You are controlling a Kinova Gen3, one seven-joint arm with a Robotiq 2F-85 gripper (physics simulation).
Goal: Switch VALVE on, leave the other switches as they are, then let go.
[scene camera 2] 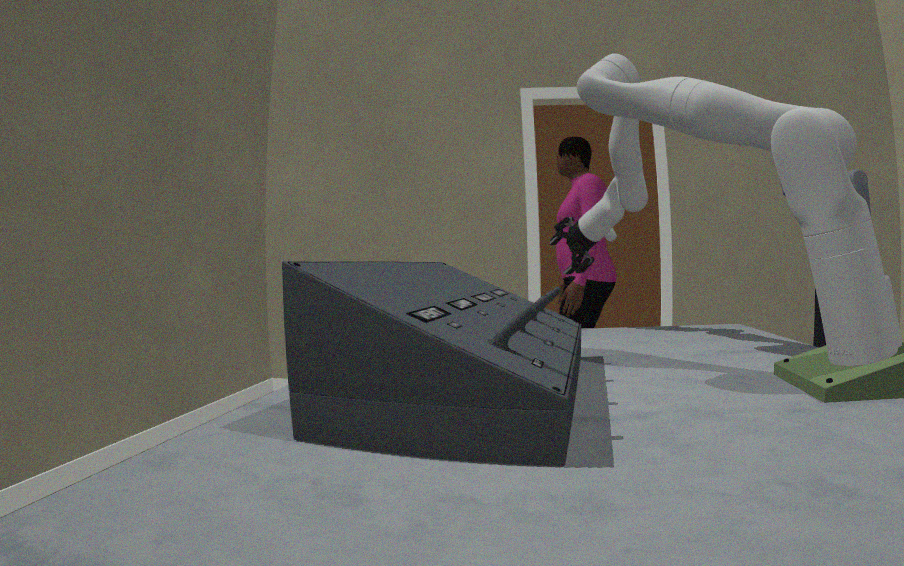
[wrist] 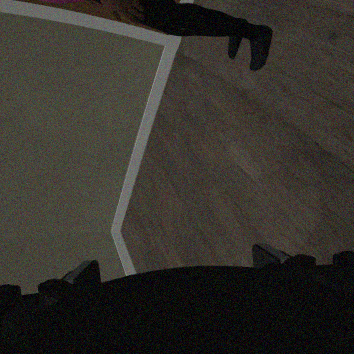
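Where they show: gripper, fingertip midpoint: point(scene camera 2: 558, 258); arm's base at its link origin: point(scene camera 2: 862, 354).
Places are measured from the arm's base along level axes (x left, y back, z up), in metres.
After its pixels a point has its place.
A dark grey console point(scene camera 2: 426, 380) {x 0.078, y -0.564, z 0.029 m} with a sloping face stands left of the arm in the scene view. A long lever point(scene camera 2: 529, 318) {x 0.039, y -0.472, z 0.074 m} sticks up from its face, slanting up to the right; any levers behind it are hard to tell apart. Framed label plates point(scene camera 2: 427, 313) {x 0.011, y -0.563, z 0.078 m} run in a row above it, too small to read, so I cannot tell which switch is VALVE. My gripper point(scene camera 2: 564, 256) {x -0.844, y -0.222, z 0.139 m} point(wrist: 176, 270) {x -0.844, y -0.222, z 0.139 m} is open and empty, apart from the console, above the lever's tip in the scene view. The console does not show in the wrist view.
A person in a pink top point(scene camera 2: 584, 193) stands behind the gripper in the scene view, before a brown door point(scene camera 2: 650, 266); dark legs point(wrist: 210, 21) show in the wrist view. The arm's green base point(scene camera 2: 810, 383) {x 0.006, y -0.099, z -0.028 m} is at the right. The console stands on a pale blue-grey surface point(scene camera 2: 400, 513) {x 0.178, y -0.583, z -0.043 m}.
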